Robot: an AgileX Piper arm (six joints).
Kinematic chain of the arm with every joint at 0, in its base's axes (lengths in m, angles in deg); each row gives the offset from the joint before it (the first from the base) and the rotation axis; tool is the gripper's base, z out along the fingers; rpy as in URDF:
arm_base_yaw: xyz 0 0 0.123 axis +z
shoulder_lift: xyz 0 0 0 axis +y
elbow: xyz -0.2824 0 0.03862 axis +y
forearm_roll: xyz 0.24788 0 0.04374 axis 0.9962 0 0.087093
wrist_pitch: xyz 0 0 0 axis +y
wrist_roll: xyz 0.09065 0 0.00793 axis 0.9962 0 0.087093
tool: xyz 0 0 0 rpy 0 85.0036 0
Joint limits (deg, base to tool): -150..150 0..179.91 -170..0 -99.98..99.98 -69.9..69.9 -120..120
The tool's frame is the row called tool.
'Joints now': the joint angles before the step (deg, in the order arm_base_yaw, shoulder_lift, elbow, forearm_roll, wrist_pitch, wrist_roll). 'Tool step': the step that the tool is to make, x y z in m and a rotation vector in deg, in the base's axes. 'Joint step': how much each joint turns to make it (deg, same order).
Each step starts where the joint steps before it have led.
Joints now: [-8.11 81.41 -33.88 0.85 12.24 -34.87]
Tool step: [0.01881 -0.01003 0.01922 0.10 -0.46 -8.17]
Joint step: [0.00 1.37 -6.59 -15.44 5.57 21.51]
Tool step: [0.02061 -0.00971 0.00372 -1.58 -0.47 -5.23]
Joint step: [0.00 3.94 -4.92 -11.76 2.07 14.47]
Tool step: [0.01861 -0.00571 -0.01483 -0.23 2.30 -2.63]
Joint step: [0.00 5.83 -3.33 -4.89 0.95 6.46]
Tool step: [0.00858 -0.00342 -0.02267 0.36 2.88 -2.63]
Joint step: [0.01 5.02 -0.87 -4.55 0.08 6.68]
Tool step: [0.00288 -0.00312 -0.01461 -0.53 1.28 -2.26]
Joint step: [-0.01 2.89 0.00 -6.01 -0.01 7.58]
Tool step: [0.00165 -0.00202 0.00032 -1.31 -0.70 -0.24]
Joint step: [0.01 0.25 -0.13 -4.42 0.00 4.03]
